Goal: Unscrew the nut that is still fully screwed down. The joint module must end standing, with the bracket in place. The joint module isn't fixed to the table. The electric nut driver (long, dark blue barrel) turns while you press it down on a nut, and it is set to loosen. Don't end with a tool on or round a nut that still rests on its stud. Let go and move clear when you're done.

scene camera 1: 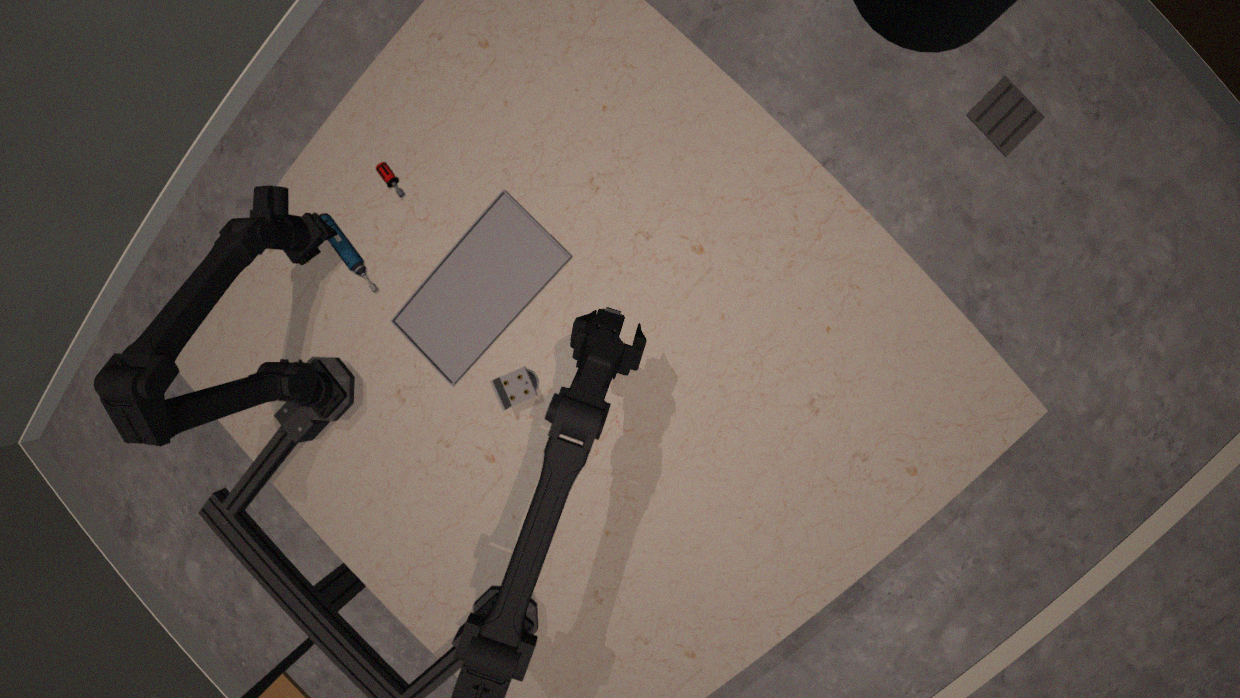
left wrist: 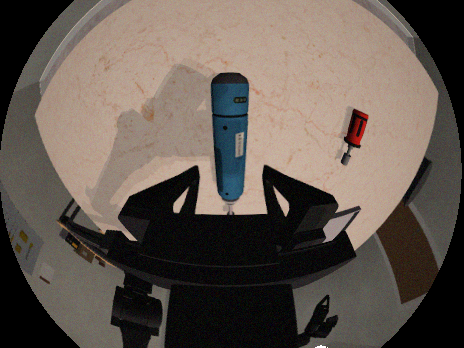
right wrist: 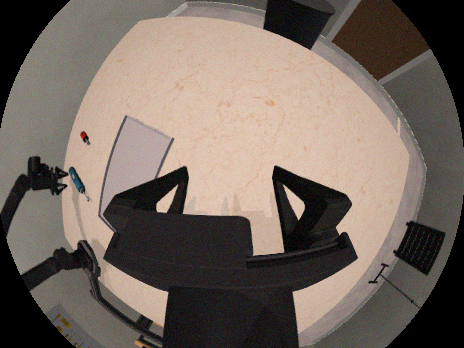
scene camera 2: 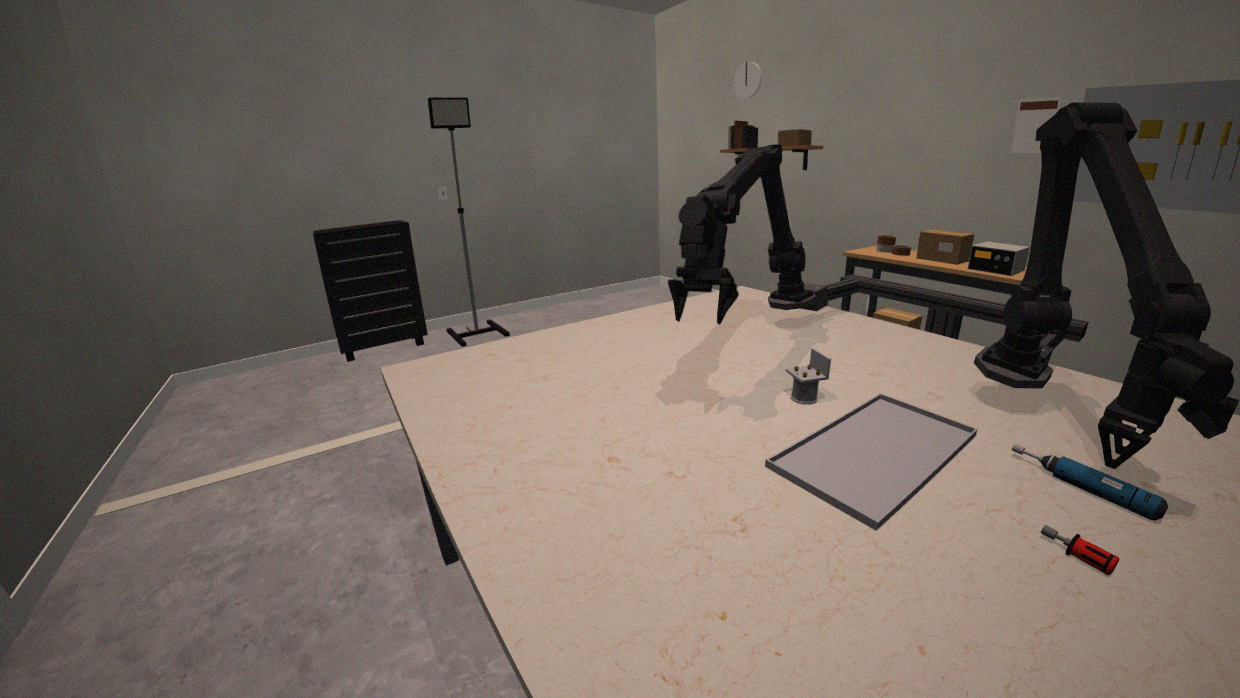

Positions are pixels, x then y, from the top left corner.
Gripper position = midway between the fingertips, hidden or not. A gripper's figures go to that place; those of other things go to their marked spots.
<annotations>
My left gripper [scene camera 1: 327, 241]: 1.48 m from the lens. My right gripper [scene camera 1: 617, 319]: 1.04 m from the lens. A flat grey tray [scene camera 1: 490, 275] is 1.35 m from the lens. A blue nut driver [scene camera 1: 346, 251]: 1.49 m from the lens. A grey bracket [scene camera 1: 516, 387]: 1.28 m from the lens. The marked spots on the grey bracket and the blue nut driver are 0.54 m apart.
</annotations>
